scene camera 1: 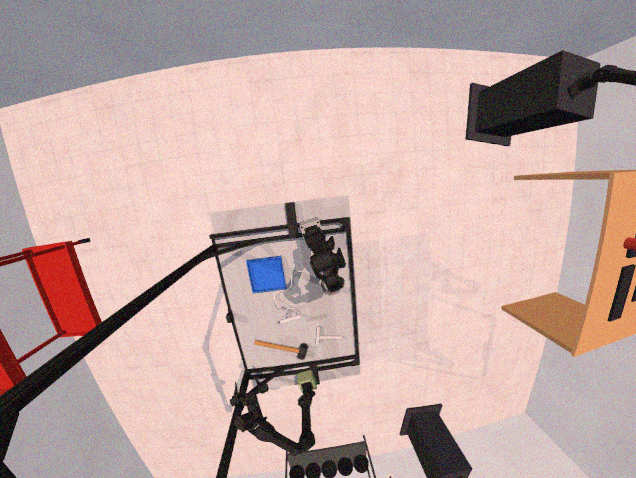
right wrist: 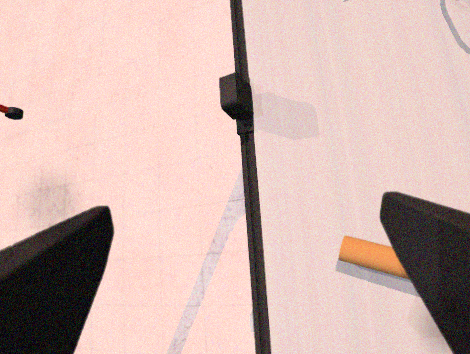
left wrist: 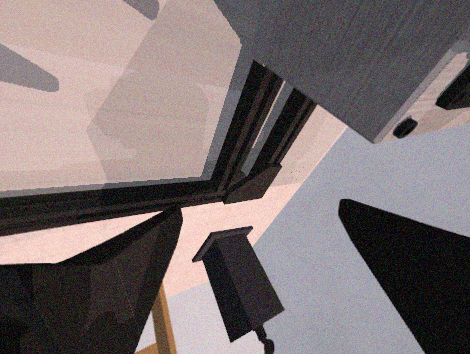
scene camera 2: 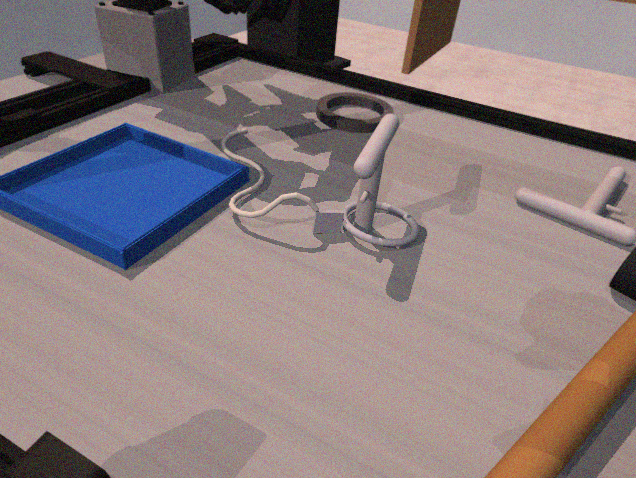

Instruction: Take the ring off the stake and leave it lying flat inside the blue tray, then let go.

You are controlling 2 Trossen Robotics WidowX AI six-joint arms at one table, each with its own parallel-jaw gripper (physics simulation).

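Places are measured from the left arm's base along level axes (x ahead, y left, z up), in centimetres.
Where they show: left gripper, between the fingertips: [scene camera 1: 335, 242] [left wrist: 258, 209]; right gripper, between the fingertips: [scene camera 1: 244, 377] [right wrist: 248, 212]; left arm's base, origin of its link: [scene camera 1: 312, 232] [scene camera 2: 142, 4]; right arm's base, origin of its link: [scene camera 1: 307, 386].
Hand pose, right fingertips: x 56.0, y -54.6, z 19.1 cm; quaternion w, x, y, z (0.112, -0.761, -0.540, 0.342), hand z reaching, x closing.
Things, the pixels of their top centre, and the offset from my right fingertips. "spot": a spot on its surface instead.
- thin pale ring, a spot on its surface: [scene camera 2: 414, 230] spot: dz -29.3, dx -7.2, dy +27.6 cm
- white stake, centre of its top: [scene camera 2: 379, 134] [scene camera 1: 290, 320] dz -19.9, dx -12.7, dy +28.5 cm
- blue tray, centre of its top: [scene camera 2: 124, 174] [scene camera 1: 266, 275] dz -28.2, dx -39.0, dy +23.1 cm
- white cord, a spot on its surface: [scene camera 2: 246, 194] spot: dz -29.8, dx -26.4, dy +27.3 cm
- thick brown ring, centre of its top: [scene camera 2: 355, 107] dz -28.9, dx -21.1, dy +56.1 cm
- white T-shaped piece, centre of its top: [scene camera 2: 594, 184] [scene camera 1: 330, 336] dz -28.4, dx +12.2, dy +45.4 cm
- hammer, centre of its top: [scene camera 2: 626, 347] [scene camera 1: 280, 350] dz -25.4, dx +9.3, dy +14.1 cm
A thin pale ring [scene camera 2: 414, 230] lies low around the foot of the white stake [scene camera 1: 289, 318] [scene camera 2: 371, 185], which stands upright with a crossbar on top. The blue tray [scene camera 1: 250, 277] [scene camera 2: 185, 218] has low walls, with no ring inside. My left gripper [left wrist: 258, 209] is open with nothing between its fingers; in scene camera 1 its fingertips are hidden in the dark arm, to the right of the tray. My right gripper [scene camera 1: 249, 389] [right wrist: 248, 212] is open and empty, near the table's lower left corner in scene camera 1, away from the stake.
A white cord [scene camera 2: 246, 195] curves between tray and stake. A thick brown ring [scene camera 2: 331, 119] lies behind the stake. A white T-shaped piece [scene camera 1: 317, 335] [scene camera 2: 575, 215] lies at the right. A hammer [scene camera 1: 277, 345] [scene camera 2: 570, 411] [right wrist: 372, 256] lies near the table's lower edge in scene camera 1.
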